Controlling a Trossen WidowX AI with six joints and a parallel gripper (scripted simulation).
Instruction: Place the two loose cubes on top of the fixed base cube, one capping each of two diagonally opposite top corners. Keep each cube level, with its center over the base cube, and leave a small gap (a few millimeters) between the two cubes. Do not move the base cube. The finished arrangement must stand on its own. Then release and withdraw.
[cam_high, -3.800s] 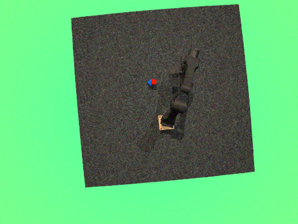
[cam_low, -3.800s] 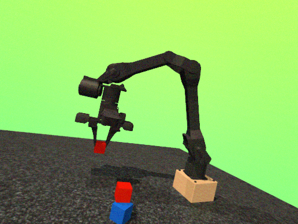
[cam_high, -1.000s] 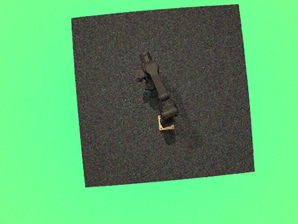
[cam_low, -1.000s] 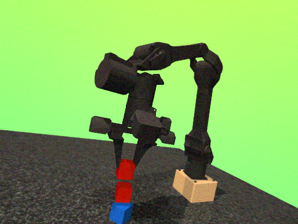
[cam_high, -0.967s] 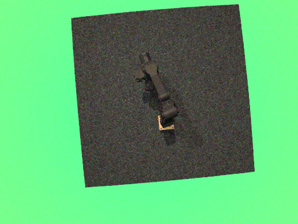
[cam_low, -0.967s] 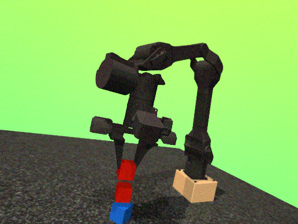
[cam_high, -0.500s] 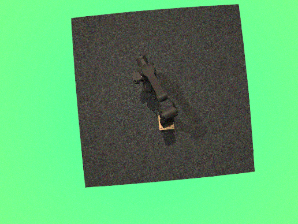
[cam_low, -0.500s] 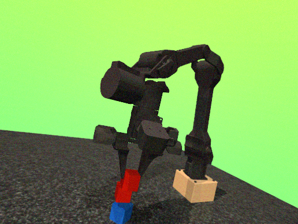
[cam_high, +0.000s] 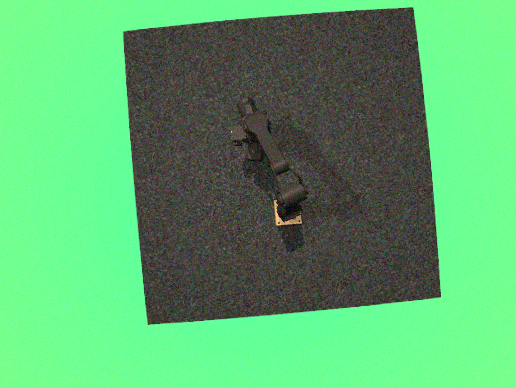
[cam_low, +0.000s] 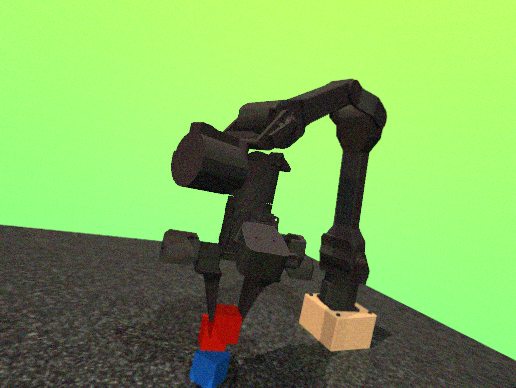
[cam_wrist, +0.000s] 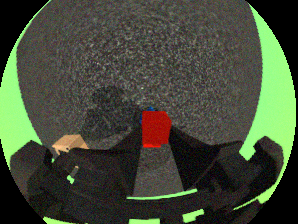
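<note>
Now: gripper tip 20 mm to the left of the blue cube and 70 mm above it. Also, from my gripper tip: red cube: right at my gripper tip.
</note>
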